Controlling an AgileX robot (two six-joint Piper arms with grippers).
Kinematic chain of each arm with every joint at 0, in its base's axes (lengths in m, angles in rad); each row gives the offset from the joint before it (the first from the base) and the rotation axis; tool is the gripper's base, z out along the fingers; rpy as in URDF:
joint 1: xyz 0 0 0.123 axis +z
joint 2: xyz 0 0 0 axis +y
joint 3: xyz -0.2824 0 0.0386 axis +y
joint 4: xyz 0.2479 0 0.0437 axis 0.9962 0 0.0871
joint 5: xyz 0 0 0 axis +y
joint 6: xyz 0.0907 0 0.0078 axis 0.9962 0 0.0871
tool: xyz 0 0 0 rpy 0 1.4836 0
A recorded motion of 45 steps. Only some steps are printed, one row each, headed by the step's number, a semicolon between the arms.
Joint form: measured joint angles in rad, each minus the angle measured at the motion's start. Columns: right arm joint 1, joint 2, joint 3, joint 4, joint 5, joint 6; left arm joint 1, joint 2, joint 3, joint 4, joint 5, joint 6.
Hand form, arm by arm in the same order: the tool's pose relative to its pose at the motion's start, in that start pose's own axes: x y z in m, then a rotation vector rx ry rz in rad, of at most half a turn. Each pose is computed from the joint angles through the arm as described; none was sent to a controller.
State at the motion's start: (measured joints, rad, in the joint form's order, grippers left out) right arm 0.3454 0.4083 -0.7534 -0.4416 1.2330 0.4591; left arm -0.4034 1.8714 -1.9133 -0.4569 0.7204 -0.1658
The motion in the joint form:
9: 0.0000 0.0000 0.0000 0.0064 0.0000 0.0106; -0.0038 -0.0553 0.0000 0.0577 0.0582 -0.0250
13: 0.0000 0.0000 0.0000 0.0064 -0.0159 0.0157; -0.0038 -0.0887 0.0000 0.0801 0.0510 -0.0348
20: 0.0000 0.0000 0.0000 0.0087 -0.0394 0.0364; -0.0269 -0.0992 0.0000 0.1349 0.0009 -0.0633
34: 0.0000 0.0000 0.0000 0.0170 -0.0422 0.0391; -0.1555 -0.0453 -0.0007 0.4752 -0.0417 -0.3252
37: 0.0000 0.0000 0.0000 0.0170 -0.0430 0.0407; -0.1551 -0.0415 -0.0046 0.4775 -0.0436 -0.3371
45: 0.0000 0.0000 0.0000 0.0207 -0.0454 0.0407; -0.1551 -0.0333 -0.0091 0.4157 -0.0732 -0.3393
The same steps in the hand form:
9: 0.0002 0.0005 0.0000 -0.0054 0.0027 0.0127; -0.0020 -0.0095 -0.0240 -0.0209 0.0058 0.0348
13: -0.0011 0.0011 0.0000 -0.0125 -0.0115 0.0179; -0.0068 -0.0156 -0.0389 -0.0193 -0.0327 0.0502
20: -0.0029 0.0022 -0.0001 -0.0253 -0.0313 0.0394; -0.0083 -0.0238 -0.0418 -0.0224 -0.0869 0.0755
34: -0.0028 0.0030 -0.0001 -0.0336 -0.0301 0.0451; 0.0155 -0.0416 -0.0090 -0.1398 -0.1025 0.1244
37: -0.0029 0.0030 -0.0001 -0.0340 -0.0308 0.0467; 0.0149 -0.0414 -0.0080 -0.1397 -0.1059 0.1142
45: -0.0029 0.0034 -0.0001 -0.0381 -0.0313 0.0480; 0.0149 -0.0449 -0.0046 -0.0910 -0.1110 0.0661

